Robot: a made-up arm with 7 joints. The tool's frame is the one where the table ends. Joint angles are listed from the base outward.
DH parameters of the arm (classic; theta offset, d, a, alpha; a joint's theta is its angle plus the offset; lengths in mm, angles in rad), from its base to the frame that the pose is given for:
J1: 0 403.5 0 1.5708
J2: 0 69.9 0 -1.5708
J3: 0 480.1 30.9 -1.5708
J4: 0 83.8 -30 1.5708
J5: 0 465.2 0 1.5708
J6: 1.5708 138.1 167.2 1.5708
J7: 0 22.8 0 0
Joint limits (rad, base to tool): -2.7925..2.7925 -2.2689..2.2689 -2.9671..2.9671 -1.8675..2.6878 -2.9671..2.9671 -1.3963..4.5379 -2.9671..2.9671
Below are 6 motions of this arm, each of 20 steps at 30 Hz.
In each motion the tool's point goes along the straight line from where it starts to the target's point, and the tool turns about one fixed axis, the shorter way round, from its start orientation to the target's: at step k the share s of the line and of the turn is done. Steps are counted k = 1, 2, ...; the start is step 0. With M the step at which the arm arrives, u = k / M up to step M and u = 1 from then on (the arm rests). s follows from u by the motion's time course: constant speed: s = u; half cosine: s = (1 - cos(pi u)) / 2; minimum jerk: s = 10 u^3 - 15 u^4 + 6 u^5.
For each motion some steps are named. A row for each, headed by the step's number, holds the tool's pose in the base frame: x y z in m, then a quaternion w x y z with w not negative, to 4 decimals.
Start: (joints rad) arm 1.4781 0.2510 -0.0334 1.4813 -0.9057 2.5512 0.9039
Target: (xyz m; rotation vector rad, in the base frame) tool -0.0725 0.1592 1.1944 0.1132 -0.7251 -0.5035
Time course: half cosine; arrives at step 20
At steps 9, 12, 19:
9: -0.0248 0.1615 1.1895 0.8250 0.0204 -0.3863 -0.4119
12: -0.0440 0.1606 1.1915 0.8601 0.0344 -0.3736 -0.3456
19: -0.0720 0.1592 1.1943 0.9020 0.0544 -0.3512 -0.2454

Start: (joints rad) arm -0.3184 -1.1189 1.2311 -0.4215 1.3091 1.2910 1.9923
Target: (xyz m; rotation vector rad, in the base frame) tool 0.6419 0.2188 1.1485 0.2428 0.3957 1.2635
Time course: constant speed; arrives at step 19
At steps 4, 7, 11, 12, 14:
4: 0.7661 -0.3494 0.8655 0.8321 0.2864 0.1779 0.4403
7: 0.7412 -0.2358 0.9221 0.8256 0.2526 0.1797 0.4714
11: 0.7081 -0.0842 0.9976 0.8142 0.2066 0.1816 0.5113
12: 0.6998 -0.0464 1.0164 0.8108 0.1950 0.1820 0.5210
14: 0.6833 0.0294 1.0542 0.8035 0.1716 0.1825 0.5400

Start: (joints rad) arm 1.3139 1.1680 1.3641 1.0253 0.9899 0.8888 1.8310
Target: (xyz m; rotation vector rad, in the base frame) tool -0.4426 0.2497 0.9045 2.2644 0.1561 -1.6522
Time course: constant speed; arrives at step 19
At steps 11, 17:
11: -0.5048 -0.0632 0.8969 0.1014 -0.7630 -0.3050 0.5609
17: -0.4582 0.1715 0.9026 0.1001 0.7974 0.1195 -0.5829

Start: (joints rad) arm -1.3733 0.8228 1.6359 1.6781 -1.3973 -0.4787 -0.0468
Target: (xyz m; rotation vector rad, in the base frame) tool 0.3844 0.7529 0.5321 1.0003 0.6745 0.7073
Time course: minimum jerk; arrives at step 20
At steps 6, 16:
6: 0.4681 0.5604 0.7416 0.8907 0.4524 -0.0440 -0.0111
16: 0.3902 0.7396 0.5466 0.7810 0.4637 0.2875 0.3040

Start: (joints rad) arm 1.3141 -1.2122 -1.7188 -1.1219 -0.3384 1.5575 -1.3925
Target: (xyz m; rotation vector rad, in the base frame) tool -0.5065 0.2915 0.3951 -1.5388 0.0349 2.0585
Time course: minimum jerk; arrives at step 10
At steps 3, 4, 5, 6, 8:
3: -0.3325 0.5298 0.4778 0.4083 -0.6752 0.0579 0.6116
4: -0.3646 0.4859 0.4626 0.3864 -0.6592 0.0498 0.6432
5: -0.4026 0.4339 0.4445 0.3596 -0.6387 0.0401 0.6791
6: -0.4405 0.3819 0.4265 0.3319 -0.6165 0.0302 0.7133
8: -0.4945 0.3080 0.4008 0.2911 -0.5824 0.0162 0.7588

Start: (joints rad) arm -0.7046 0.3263 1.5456 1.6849 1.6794 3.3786 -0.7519
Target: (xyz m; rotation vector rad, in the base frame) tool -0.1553 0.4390 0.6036 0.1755 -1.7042 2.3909
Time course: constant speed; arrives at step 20
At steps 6, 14, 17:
6: -0.0473 0.3595 0.6658 0.0900 0.2977 -0.5134 0.7998
14: -0.1090 0.4049 0.6302 0.0964 0.1628 -0.5536 0.8110
17: -0.1322 0.4220 0.6169 0.0983 0.1112 -0.5658 0.8111

